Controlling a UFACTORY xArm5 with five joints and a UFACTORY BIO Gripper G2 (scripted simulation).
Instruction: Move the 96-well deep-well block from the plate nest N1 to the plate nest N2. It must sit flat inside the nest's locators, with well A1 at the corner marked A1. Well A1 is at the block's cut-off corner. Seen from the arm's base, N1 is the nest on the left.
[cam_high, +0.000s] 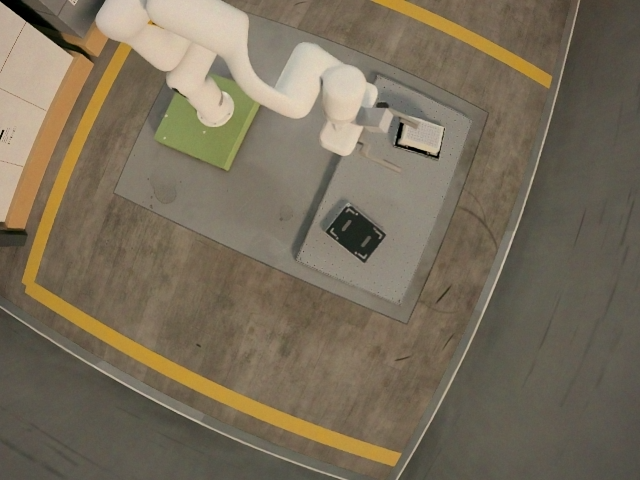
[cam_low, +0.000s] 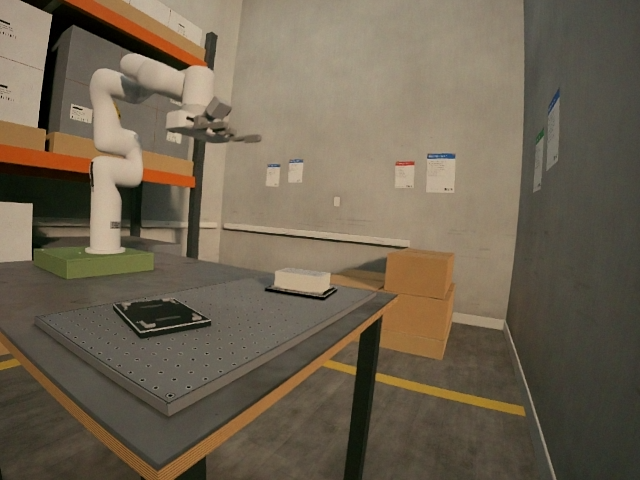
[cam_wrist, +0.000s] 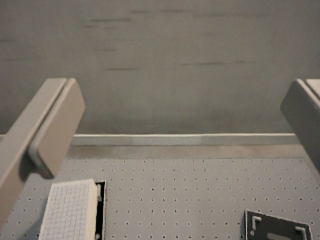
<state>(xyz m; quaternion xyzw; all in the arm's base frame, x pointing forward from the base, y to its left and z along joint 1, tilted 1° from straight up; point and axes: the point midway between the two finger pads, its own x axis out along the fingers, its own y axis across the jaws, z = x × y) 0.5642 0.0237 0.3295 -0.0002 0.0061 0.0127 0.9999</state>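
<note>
The white 96-well deep-well block lies 340 mm below my hand, 190 mm to the left of it and 90 mm ahead of it.
</note>
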